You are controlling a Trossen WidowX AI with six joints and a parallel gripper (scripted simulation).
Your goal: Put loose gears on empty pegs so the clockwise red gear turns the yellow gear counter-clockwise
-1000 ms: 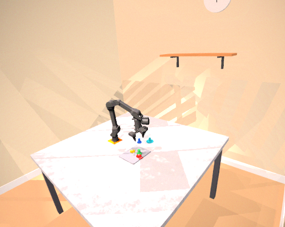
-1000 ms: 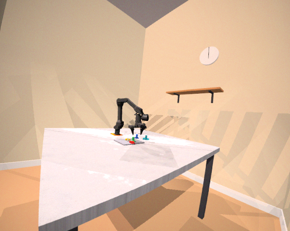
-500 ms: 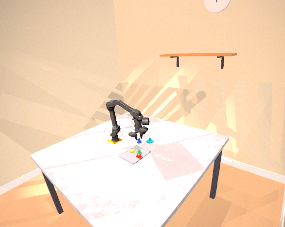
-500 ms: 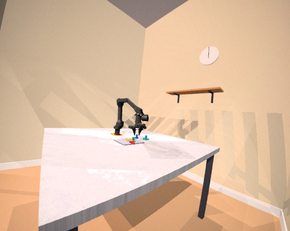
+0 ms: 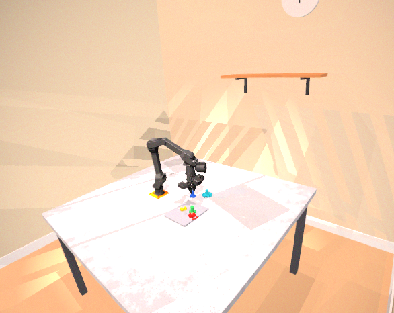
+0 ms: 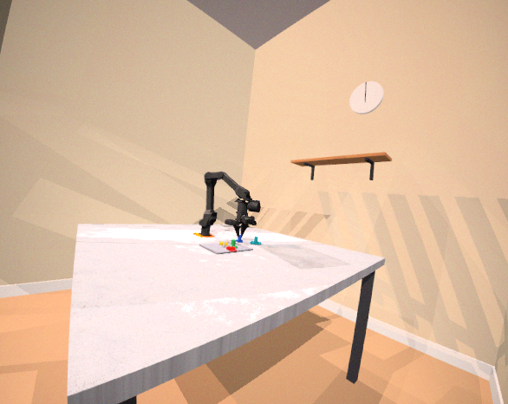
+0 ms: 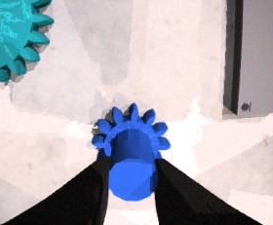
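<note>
My gripper tip is now 14 cm short of the green gear and 13 cm to the left of it. Round my gripper tip: yellow gear (7 cm ahead, 15 cm to the right, 1 cm below); then small blue gear (1 cm below); then teal gear (7 cm ahead, 7 cm to the left, 1 cm below).
</note>
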